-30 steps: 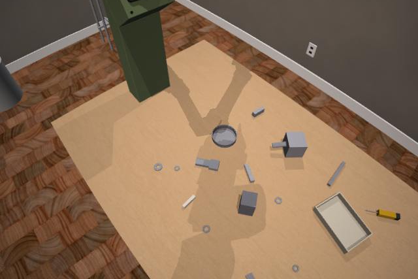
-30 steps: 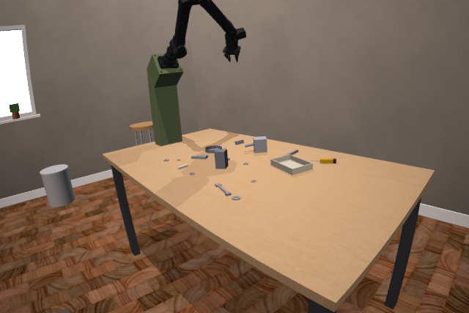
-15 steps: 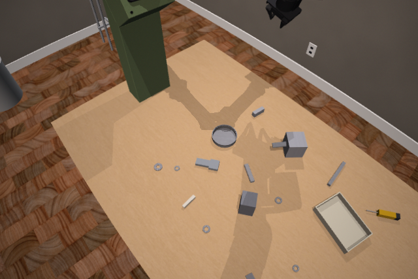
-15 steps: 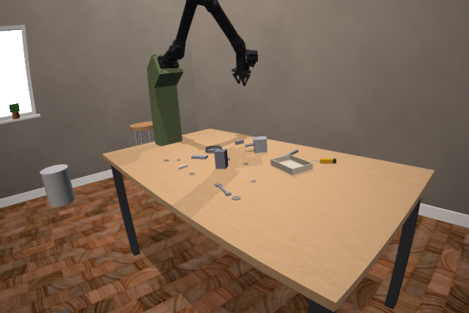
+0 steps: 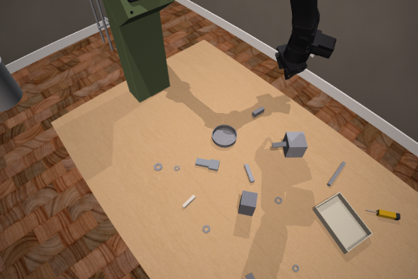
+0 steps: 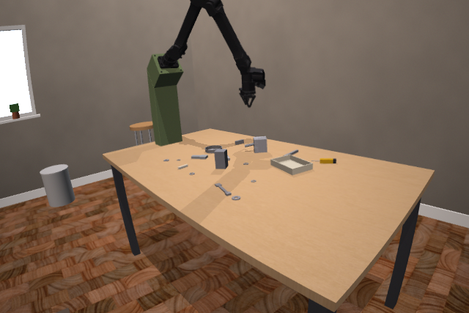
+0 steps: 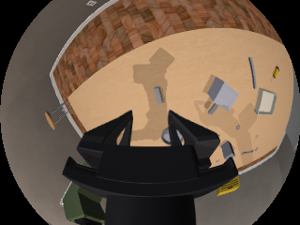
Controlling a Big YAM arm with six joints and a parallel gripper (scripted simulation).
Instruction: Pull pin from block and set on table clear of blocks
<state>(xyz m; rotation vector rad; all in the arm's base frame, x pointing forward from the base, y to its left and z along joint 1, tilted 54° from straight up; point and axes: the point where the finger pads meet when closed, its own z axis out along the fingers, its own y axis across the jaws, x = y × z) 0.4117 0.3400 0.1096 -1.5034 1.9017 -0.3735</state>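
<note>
Now: hand 17 cm short of the light grey block, 6 cm to the left of it and 19 cm above it. Round my hand: round dish (2 cm behind, 24 cm to the right, 22 cm below); then long bar (34 cm ahead, 1 cm to the left, 22 cm below); then flat bar (16 cm ahead, 25 cm to the right, 22 cm below).
</note>
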